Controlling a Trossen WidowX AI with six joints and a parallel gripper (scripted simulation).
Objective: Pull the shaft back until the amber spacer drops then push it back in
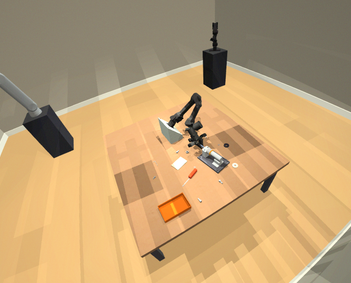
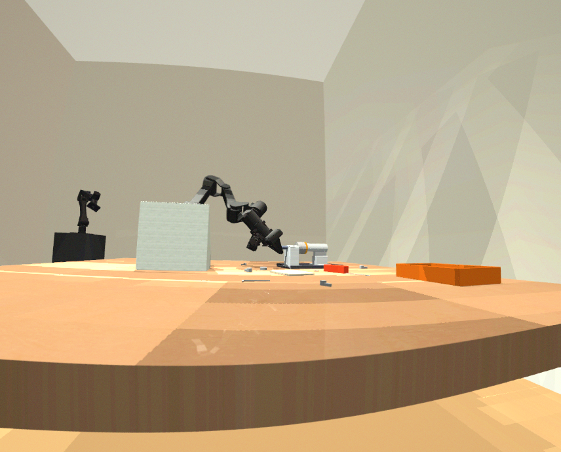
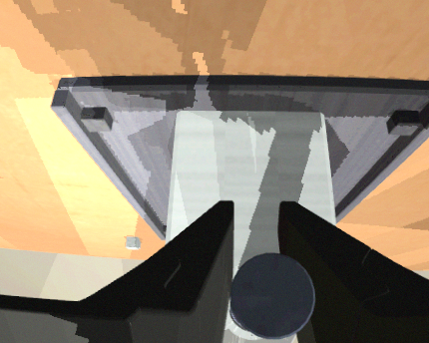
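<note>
Right now my gripper tip is 50 mm short of the dark shaft, 20 mm below it and 10 mm to the right of it. The rest, counted from my gripper tip: beige card (230 mm to the right, 50 mm below, 10 mm behind); then black washer (230 mm to the left, 50 mm below, 50 mm ahead); then amber spacer (100 mm ahead, 20 mm to the left, 20 mm above).
</note>
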